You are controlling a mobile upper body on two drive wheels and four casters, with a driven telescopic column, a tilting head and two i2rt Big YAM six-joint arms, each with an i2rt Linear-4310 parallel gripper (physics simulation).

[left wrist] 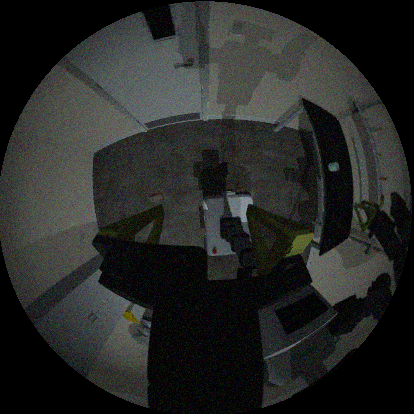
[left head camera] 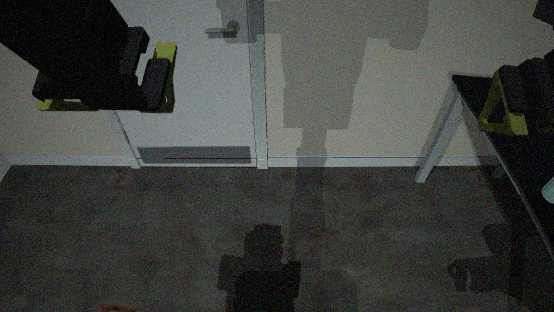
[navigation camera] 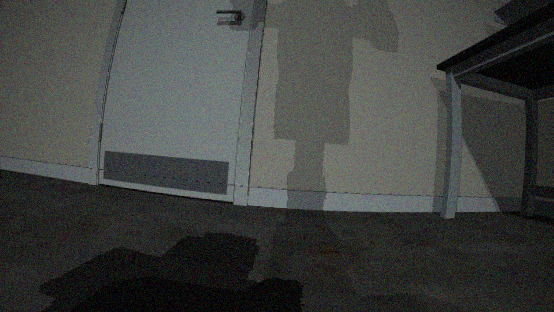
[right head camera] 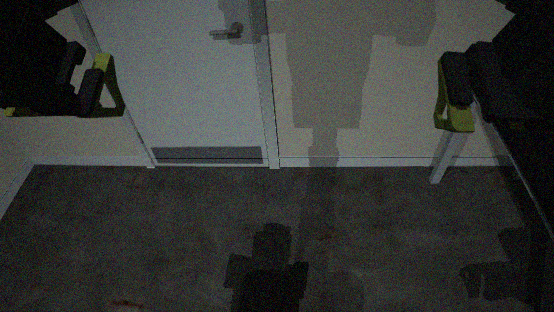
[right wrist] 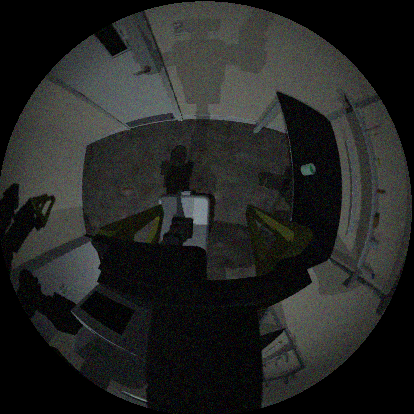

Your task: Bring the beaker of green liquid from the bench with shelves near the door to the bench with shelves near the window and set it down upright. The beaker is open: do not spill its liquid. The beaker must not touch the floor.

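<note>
The beaker of green liquid stands upright on the black-topped bench at the right; the left head view cuts it off at its right edge. It does not show in the right head view. My left gripper is open and empty, far to the left of the beaker. My right gripper is open and empty, nearer the bench and apart from the beaker. The bench near the window cannot be made out.
A closed door stands ahead at the left, with wall to its right. The bench's near leg stands on the floor at the right. A wall shelf with small items runs above the bench.
</note>
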